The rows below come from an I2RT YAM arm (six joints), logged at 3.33 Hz.
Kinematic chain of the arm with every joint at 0, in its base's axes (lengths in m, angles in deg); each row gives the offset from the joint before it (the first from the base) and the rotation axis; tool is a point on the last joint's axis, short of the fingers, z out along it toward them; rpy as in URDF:
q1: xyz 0 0 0.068 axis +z
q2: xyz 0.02 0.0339 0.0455 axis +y
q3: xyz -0.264 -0.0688 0 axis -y
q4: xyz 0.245 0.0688 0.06 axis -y
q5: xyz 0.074 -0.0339 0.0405 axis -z
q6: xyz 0.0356 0 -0.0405 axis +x
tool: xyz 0 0 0 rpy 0 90 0
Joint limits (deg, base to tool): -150..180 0..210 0..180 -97..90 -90..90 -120..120
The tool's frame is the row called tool.
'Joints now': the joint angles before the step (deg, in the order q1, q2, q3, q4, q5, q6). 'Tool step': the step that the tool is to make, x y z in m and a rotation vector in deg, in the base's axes. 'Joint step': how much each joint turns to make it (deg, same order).
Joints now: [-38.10, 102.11, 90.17, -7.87, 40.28, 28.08]
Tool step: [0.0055, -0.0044, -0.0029, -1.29, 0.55, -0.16]
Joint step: [0.03, 1.42, 0.54, 2.29, 0.62, -1.60]
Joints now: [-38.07, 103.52, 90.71, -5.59, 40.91, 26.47]
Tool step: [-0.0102, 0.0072, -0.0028, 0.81, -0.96, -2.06]
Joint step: [0.01, -2.47, -3.18, -0.67, 1.56, 2.46]
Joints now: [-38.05, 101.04, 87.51, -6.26, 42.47, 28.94]
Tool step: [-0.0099, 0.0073, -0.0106, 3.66, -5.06, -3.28]
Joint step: [0.00, -1.97, -3.08, -3.47, 0.79, 9.27]
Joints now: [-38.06, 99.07, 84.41, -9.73, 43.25, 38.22]
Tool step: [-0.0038, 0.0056, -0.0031, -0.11, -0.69, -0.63]
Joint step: [0.35, -1.35, -2.27, 0.85, 0.75, 0.98]
